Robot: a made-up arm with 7 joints. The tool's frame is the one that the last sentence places.
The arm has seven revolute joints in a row. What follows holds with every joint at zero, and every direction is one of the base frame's.
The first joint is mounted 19 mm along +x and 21.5 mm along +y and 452.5 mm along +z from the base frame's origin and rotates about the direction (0.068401, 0.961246, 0.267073).
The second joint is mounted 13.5 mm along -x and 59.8 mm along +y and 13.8 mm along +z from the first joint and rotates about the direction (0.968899, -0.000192, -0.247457).
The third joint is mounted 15.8 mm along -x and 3 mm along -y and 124.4 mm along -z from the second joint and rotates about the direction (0.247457, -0.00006, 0.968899).
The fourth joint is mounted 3 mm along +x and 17.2 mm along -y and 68.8 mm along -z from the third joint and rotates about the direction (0.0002, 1, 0.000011).
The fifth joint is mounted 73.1 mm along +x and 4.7 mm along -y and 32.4 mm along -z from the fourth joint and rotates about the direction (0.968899, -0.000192, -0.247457).
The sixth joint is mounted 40 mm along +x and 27.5 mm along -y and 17 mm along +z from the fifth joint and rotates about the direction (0.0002, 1, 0.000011).
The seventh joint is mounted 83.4 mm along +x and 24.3 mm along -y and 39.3 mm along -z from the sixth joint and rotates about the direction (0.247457, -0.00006, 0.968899).
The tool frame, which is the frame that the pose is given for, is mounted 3 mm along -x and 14.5 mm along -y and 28.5 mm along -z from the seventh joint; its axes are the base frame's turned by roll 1.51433, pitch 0.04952 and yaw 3.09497 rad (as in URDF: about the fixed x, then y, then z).
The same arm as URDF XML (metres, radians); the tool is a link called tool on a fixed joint. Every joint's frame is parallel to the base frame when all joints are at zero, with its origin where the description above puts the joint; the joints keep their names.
<robot name="arm">
<joint name="tool_fixed" type="fixed"><parent link="link7"/><child link="tool"/><origin xyz="-0.003 -0.0145 -0.0285" rpy="1.5143 0.0495 3.095"/></joint>
<joint name="joint 7" type="continuous"><parent link="link6"/><child link="link7"/><origin xyz="0.0834 -0.0243 -0.0393"/><axis xyz="0.247497 -0.0001 0.968889"/></joint>
<joint name="joint 6" type="continuous"><parent link="link5"/><child link="link6"/><origin xyz="0.04 -0.0275 0.017"/><axis xyz="0.0002 1 0"/></joint>
<joint name="joint 5" type="continuous"><parent link="link4"/><child link="link5"/><origin xyz="0.0731 -0.0047 -0.0324"/><axis xyz="0.968889 -0.0002 -0.247497"/></joint>
<joint name="joint 4" type="continuous"><parent link="link3"/><child link="link4"/><origin xyz="0.003 -0.0172 -0.0688"/><axis xyz="0.0002 1 0"/></joint>
<joint name="joint 3" type="continuous"><parent link="link2"/><child link="link3"/><origin xyz="-0.0158 -0.003 -0.1244"/><axis xyz="0.247497 -0.0001 0.968889"/></joint>
<joint name="joint 2" type="continuous"><parent link="link1"/><child link="link2"/><origin xyz="-0.0135 0.0598 0.0138"/><axis xyz="0.968889 -0.0002 -0.247497"/></joint>
<joint name="joint 1" type="continuous"><parent link="base"/><child link="link1"/><origin xyz="0.019 0.0215 0.4525"/><axis xyz="0.068403 0.961235 0.26711"/></joint>
<link name="base"/>
<link name="link1"/>
<link name="link2"/>
<link name="link3"/>
<link name="link4"/>
<link name="link5"/>
<link name="link6"/>
<link name="link7"/>
<link name="tool"/>
</robot>

